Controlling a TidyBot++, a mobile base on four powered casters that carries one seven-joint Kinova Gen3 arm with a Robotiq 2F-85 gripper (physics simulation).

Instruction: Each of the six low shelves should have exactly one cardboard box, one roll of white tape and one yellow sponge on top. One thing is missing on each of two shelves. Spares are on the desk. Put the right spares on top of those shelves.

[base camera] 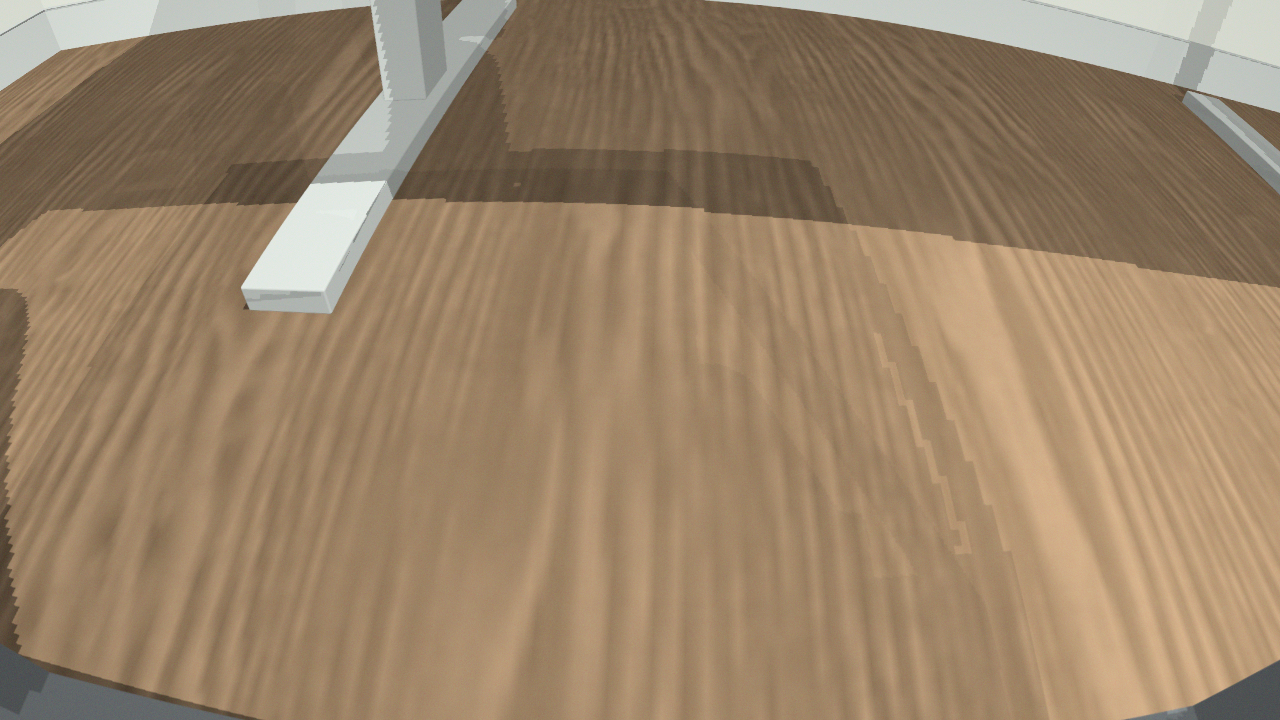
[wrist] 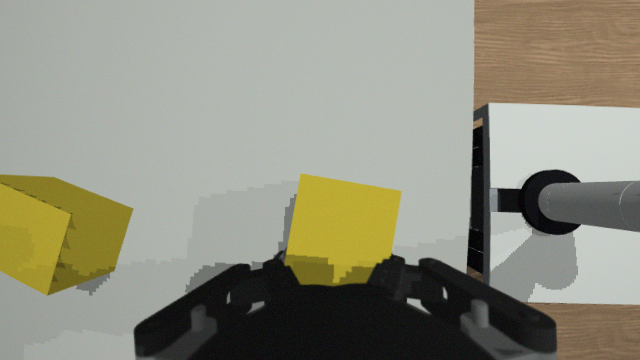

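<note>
In the wrist view a yellow sponge (wrist: 345, 225) stands on the pale grey desk top (wrist: 240, 90), slightly turned. My gripper (wrist: 332, 254) is shut on this sponge, with one finger against each side of its near end. The fingertips are partly hidden behind it and in shadow. A second yellow sponge (wrist: 97, 220) is at the left edge of the wrist view, tilted and partly cut off. No cardboard box, tape roll or low shelf shows in either view.
My base (wrist: 530, 135) with the lower arm (wrist: 595, 200) stands beyond the desk's right edge in the wrist view. In the base camera view a white desk foot (base camera: 313, 237) and upright (base camera: 407, 53) stand ahead left. Another white bar (base camera: 1239, 138) lies at the far right.
</note>
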